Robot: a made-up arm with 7 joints. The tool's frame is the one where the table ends. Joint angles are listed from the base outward.
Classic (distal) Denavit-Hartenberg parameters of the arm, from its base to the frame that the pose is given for. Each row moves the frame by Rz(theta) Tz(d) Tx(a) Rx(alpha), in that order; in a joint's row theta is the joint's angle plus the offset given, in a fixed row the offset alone. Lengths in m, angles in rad.
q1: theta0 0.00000  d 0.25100  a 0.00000  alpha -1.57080
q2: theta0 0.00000  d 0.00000  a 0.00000  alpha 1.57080
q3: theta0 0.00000  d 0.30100  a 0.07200  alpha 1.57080
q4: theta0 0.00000  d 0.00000  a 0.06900  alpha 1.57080
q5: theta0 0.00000  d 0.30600  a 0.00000  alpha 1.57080
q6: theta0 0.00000  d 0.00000  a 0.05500  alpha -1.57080
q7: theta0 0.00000  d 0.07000  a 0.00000  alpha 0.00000
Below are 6 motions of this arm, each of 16 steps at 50 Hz.
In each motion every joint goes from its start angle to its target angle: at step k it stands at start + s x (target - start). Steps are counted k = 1, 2, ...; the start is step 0. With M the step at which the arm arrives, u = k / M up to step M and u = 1 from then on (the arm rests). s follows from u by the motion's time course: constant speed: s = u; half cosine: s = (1 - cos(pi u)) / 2; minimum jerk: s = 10 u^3 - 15 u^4 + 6 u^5.
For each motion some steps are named. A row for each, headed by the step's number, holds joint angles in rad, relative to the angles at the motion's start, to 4 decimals.
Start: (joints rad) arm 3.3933 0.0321 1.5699 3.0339 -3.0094 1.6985 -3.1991
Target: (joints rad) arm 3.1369 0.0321 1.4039 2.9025 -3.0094 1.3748 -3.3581
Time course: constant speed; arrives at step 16
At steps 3, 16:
3: -0.0481 0.0000 -0.0311 -0.0246 0.0000 -0.0607 -0.0298
16: -0.2564 0.0000 -0.1660 -0.1314 0.0000 -0.3237 -0.1590

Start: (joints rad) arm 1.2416 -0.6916 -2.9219 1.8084 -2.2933 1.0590 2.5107
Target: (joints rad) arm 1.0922 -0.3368 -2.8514 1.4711 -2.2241 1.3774 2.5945
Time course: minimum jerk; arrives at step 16
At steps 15, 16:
15: -0.1491 0.3540 0.0703 -0.3366 0.0690 0.3177 0.0836
16: -0.1494 0.3548 0.0705 -0.3373 0.0692 0.3184 0.0838

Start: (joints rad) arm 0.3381 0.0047 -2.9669 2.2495 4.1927 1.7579 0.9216
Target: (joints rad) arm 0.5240 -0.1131 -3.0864 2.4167 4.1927 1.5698 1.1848
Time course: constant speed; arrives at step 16
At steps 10, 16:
10: 0.1162 -0.0736 -0.0747 0.1045 0.0000 -0.1176 0.1645
16: 0.1859 -0.1178 -0.1195 0.1672 0.0000 -0.1881 0.2632

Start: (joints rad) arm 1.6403 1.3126 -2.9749 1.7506 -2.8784 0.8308 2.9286
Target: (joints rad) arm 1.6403 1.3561 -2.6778 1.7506 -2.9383 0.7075 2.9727
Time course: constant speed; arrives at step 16
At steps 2, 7, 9, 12, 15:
2: 0.0000 0.0054 0.0371 0.0000 -0.0075 -0.0154 0.0055
7: 0.0000 0.0190 0.1300 0.0000 -0.0262 -0.0539 0.0193
9: 0.0000 0.0245 0.1671 0.0000 -0.0337 -0.0694 0.0248
12: 0.0000 0.0326 0.2228 0.0000 -0.0449 -0.0925 0.0331
15: 0.0000 0.0408 0.2785 0.0000 -0.0562 -0.1156 0.0413

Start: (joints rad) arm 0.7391 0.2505 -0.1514 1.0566 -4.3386 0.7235 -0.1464
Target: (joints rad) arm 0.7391 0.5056 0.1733 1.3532 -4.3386 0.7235 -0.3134
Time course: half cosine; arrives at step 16
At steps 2, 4, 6, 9, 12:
2: 0.0000 0.0097 0.0124 0.0113 0.0000 0.0000 -0.0064
4: 0.0000 0.0374 0.0476 0.0434 0.0000 0.0000 -0.0245
6: 0.0000 0.0787 0.1002 0.0915 0.0000 0.0000 -0.0515
9: 0.0000 0.1524 0.1940 0.1772 0.0000 0.0000 -0.0998
12: 0.0000 0.2177 0.2771 0.2532 0.0000 0.0000 -0.1425

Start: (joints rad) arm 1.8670 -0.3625 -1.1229 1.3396 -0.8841 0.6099 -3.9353
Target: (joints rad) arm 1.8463 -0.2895 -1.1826 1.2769 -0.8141 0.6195 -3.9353
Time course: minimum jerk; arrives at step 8
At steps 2, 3, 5, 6, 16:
2: -0.0021 0.0076 -0.0062 -0.0065 0.0072 0.0010 0.0000
3: -0.0057 0.0201 -0.0164 -0.0173 0.0193 0.0026 0.0000
5: -0.0150 0.0529 -0.0433 -0.0454 0.0507 0.0070 0.0000
6: -0.0186 0.0654 -0.0535 -0.0562 0.0628 0.0086 0.0000
16: -0.0207 0.0730 -0.0597 -0.0627 0.0700 0.0096 0.0000

